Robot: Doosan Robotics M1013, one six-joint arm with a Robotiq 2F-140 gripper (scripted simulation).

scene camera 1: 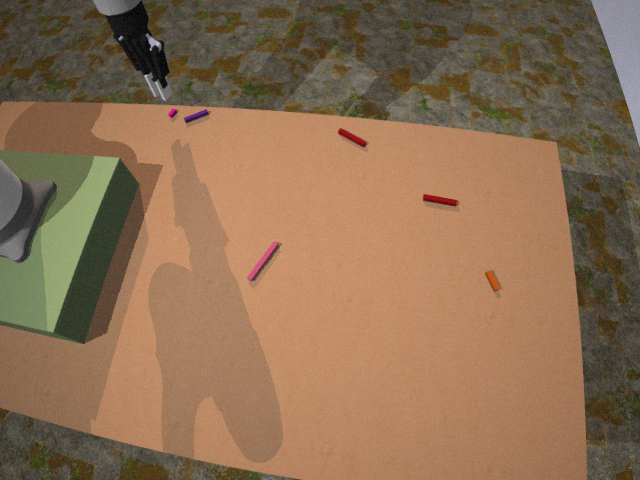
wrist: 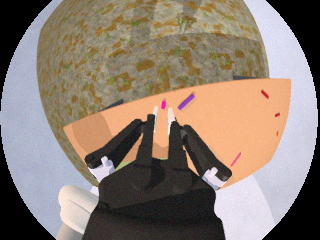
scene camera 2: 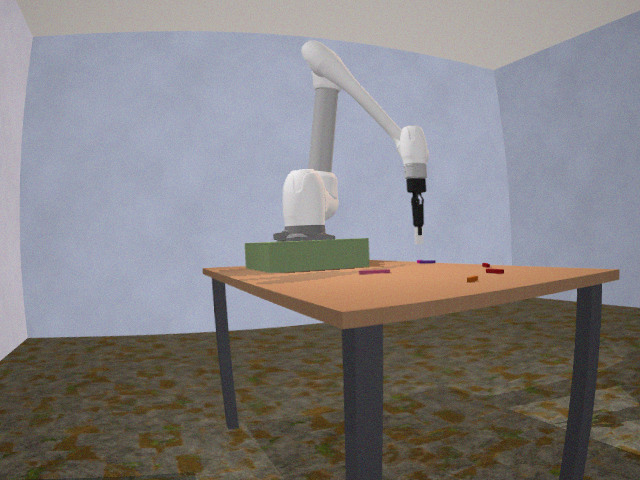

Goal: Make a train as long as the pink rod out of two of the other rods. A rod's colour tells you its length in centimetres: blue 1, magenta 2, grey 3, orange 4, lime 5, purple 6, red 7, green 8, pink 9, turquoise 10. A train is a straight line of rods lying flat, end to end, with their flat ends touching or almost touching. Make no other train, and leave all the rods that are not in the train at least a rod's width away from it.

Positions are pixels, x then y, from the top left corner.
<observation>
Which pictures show my gripper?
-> Scene camera 1, the wrist view and scene camera 2: all of them.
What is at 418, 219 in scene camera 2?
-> My gripper.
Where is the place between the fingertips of my gripper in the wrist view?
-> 162, 112
</observation>
